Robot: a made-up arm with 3 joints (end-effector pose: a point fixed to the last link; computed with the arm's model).
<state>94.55 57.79 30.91</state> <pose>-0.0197 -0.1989 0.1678 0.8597 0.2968 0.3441 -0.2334</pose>
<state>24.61 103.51 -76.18</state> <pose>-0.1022 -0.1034 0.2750 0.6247 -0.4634 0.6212 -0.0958</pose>
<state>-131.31 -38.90 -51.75</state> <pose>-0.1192 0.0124 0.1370 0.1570 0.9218 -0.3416 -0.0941</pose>
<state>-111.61 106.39 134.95</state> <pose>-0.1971 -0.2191 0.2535 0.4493 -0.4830 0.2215 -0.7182</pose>
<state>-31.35 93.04 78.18</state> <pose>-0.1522 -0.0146 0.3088 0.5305 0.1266 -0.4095 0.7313</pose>
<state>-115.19 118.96 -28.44</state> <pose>-0.1412 -0.1447 0.2235 0.3481 -0.4092 -0.6079 0.5847</pose>
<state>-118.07 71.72 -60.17</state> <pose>-0.1526 -0.0888 0.2574 0.3264 -0.8071 -0.3038 0.3870</pose>
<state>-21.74 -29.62 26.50</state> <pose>-0.0216 0.0003 0.1000 0.4661 0.1560 0.7393 0.4602</pose>
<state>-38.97 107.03 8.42</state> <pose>-0.1432 -0.0486 0.2625 0.6998 -0.3368 -0.2636 0.5722</pose>
